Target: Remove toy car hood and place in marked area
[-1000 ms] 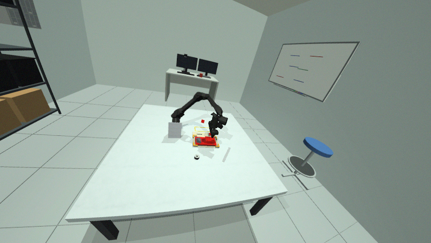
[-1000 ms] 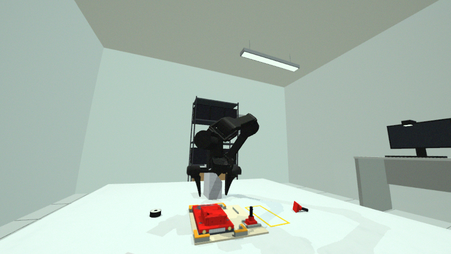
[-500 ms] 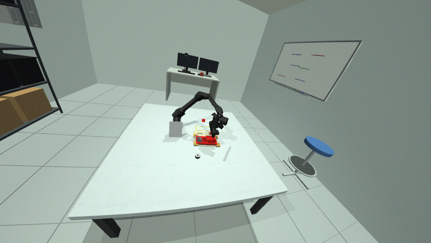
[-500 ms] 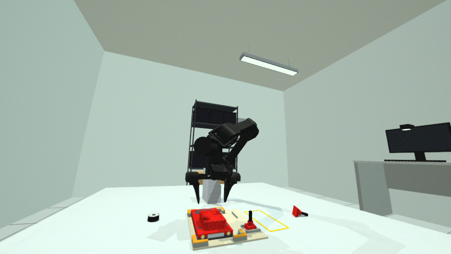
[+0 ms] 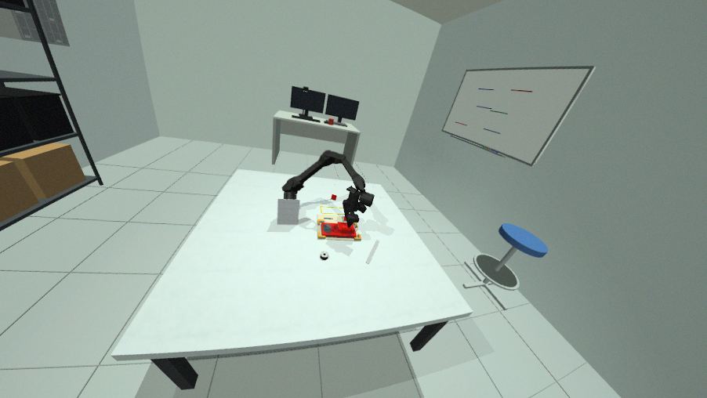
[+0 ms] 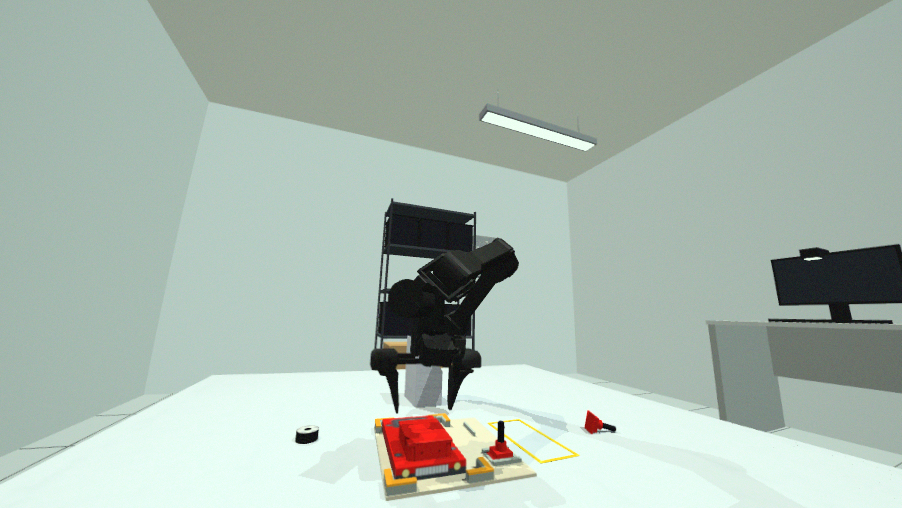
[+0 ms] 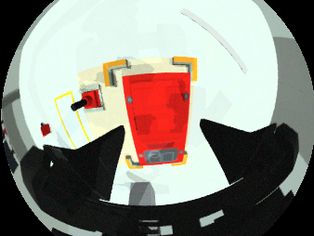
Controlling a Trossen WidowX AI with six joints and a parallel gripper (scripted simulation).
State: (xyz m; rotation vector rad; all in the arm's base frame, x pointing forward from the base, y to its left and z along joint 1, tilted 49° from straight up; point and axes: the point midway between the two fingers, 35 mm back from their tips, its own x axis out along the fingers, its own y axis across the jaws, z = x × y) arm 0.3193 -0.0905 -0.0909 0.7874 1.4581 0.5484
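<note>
Right now my gripper tip is 40 mm above the hood. From my gripper tip the other things lie so: black wheel: 160 mm behind, 170 mm to the right, 70 mm below; grey strip: 120 mm ahead, 160 mm to the right, 80 mm below.
</note>
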